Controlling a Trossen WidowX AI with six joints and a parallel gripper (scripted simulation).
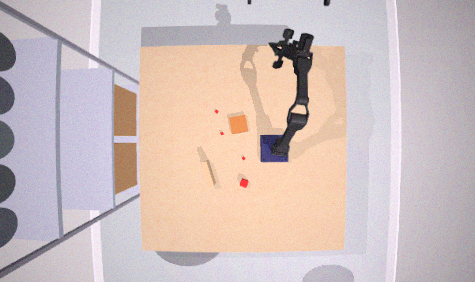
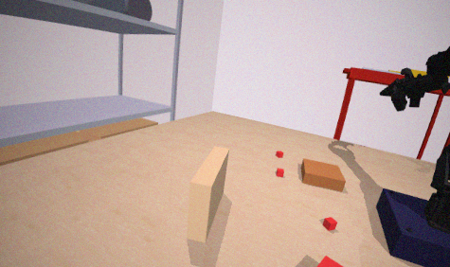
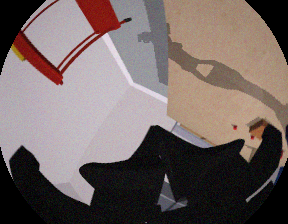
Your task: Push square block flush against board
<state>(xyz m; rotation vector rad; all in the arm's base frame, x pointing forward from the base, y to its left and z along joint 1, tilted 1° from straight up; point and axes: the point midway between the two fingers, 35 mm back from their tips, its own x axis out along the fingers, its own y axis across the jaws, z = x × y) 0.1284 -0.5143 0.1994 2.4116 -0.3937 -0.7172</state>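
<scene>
Now: gripper tip 22 cm short of the board, 72 cm to the right of it and 19 cm above it. Round my gripper tip: orange square block: 9 cm ahead, 41 cm to the left, 23 cm below; red cube: 1 cm ahead, 76 cm to the left, 22 cm below.
</scene>
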